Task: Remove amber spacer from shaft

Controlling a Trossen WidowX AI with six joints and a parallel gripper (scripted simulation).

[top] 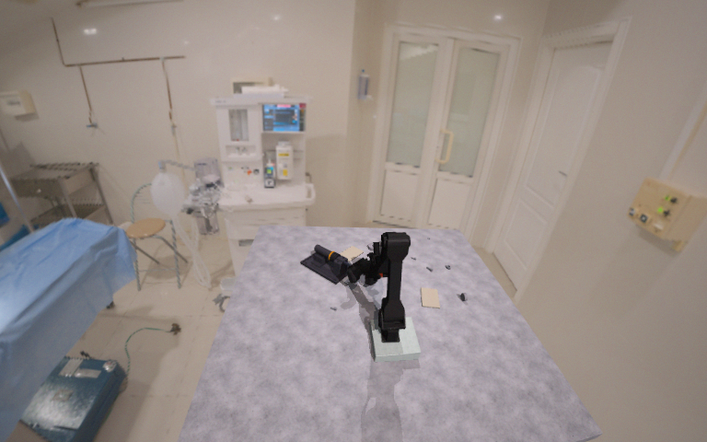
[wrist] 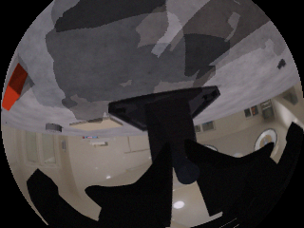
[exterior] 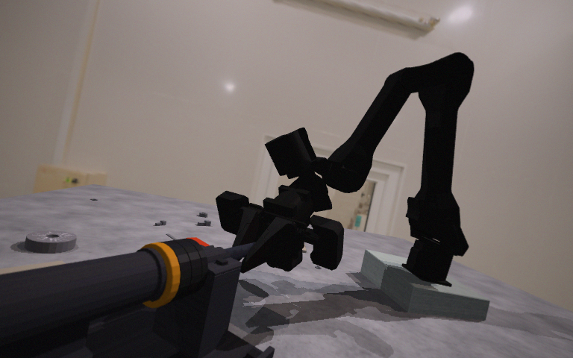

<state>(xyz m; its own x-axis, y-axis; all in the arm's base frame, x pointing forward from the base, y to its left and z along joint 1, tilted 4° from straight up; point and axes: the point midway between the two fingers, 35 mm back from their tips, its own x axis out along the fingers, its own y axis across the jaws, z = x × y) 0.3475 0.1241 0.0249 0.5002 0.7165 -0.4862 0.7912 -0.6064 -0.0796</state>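
My gripper tip is 3 cm to the right of the shaft, 2 cm below it and 2 cm short of it. From my gripper tip the other things lie so: red-handled tool (22 cm to the right, 8 cm ahead, 6 cm below); amber spacer (8 cm to the left, 6 cm ahead, 2 cm above); grey ring (26 cm ahead, 14 cm to the right, 5 cm below).
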